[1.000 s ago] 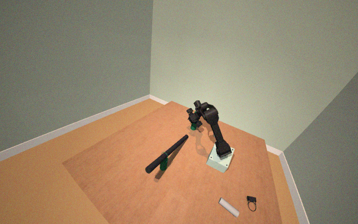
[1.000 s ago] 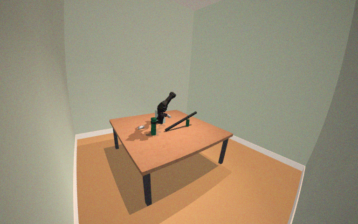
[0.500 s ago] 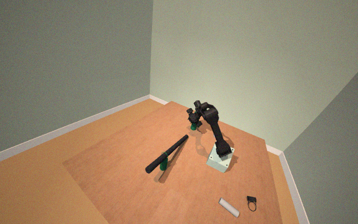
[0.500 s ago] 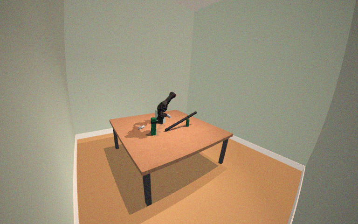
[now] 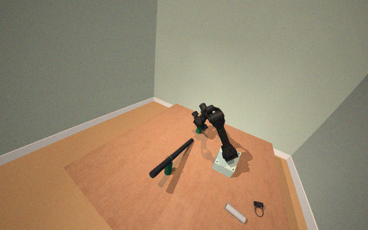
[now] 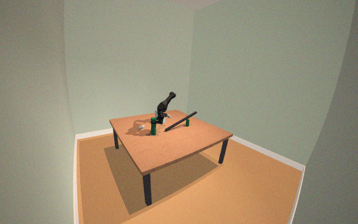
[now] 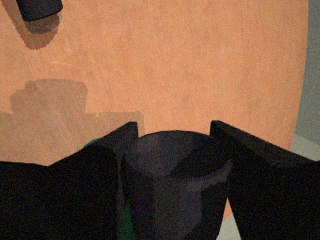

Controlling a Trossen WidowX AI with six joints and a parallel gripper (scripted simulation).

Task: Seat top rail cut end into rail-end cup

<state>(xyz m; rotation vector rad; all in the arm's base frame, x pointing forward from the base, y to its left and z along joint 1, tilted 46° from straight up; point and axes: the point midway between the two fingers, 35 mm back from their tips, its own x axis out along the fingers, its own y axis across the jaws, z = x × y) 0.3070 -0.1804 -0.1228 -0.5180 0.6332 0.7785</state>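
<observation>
Now: gripper tip 30 mm below the dark rail-end cup, 20 mm to the left of it and 20 mm past it. The rest, counted from my gripper tip: small green post 450 mm to the left, 20 mm below, 20 mm ahead.
</observation>
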